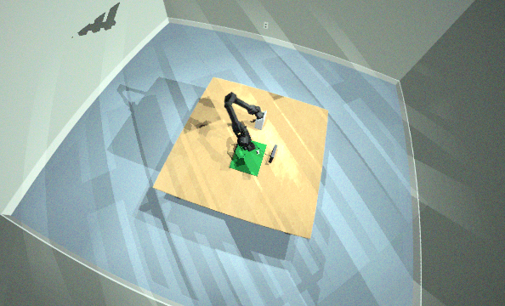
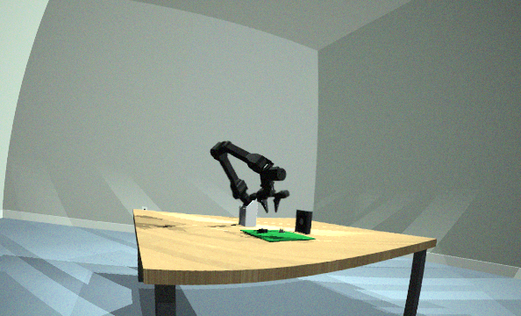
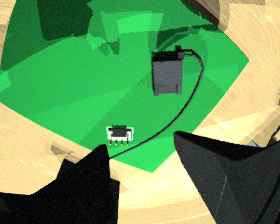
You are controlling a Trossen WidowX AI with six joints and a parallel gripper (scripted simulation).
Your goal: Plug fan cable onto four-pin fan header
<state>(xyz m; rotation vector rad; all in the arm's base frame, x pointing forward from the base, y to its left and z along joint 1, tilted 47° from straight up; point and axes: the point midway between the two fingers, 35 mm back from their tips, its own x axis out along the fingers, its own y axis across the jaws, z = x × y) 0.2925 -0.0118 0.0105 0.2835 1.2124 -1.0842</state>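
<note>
The fan cable plug is 2 cm behind my gripper tip, 3 cm to the right of it and 9 cm below it. From my gripper tip the other things lie so: green board 4 cm ahead, 1 cm to the left, 12 cm below; black fan 1 cm behind, 19 cm to the left, 5 cm below.
</note>
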